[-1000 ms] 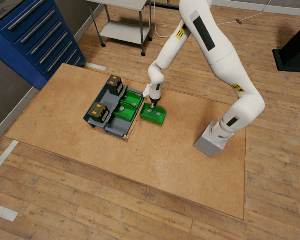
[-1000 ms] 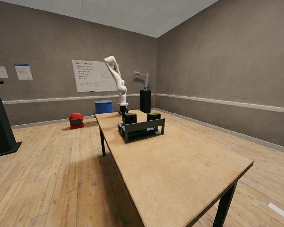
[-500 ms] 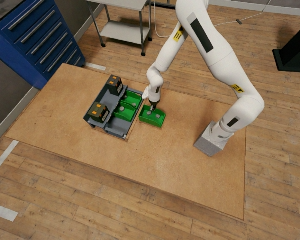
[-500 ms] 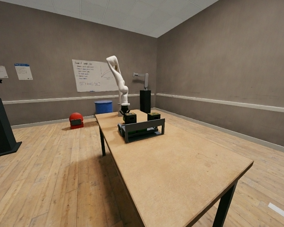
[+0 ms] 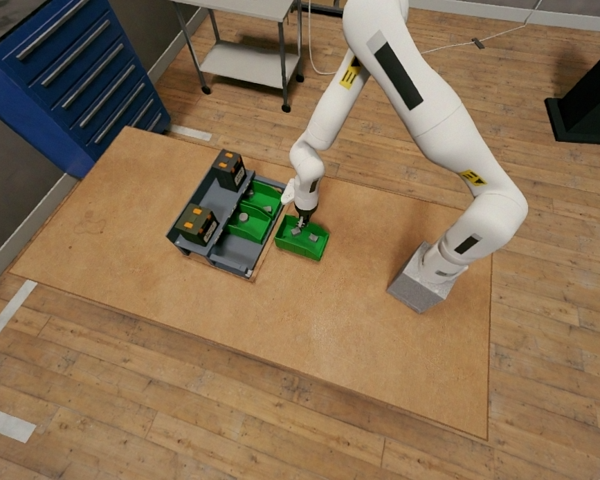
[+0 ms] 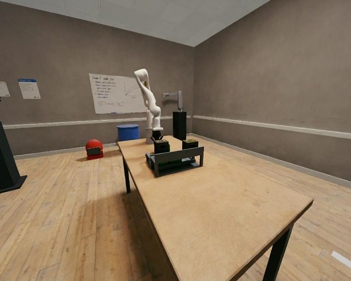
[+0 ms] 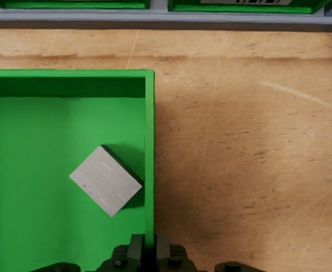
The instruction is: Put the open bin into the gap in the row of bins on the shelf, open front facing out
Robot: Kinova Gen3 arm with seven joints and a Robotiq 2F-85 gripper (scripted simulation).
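Now: the grey part 4 cm ahead of my hand, 2 cm to the left of it and 6 cm below it. Round my hand: grey shelf 26 cm ahead, 1 cm to the right, 4 cm below.
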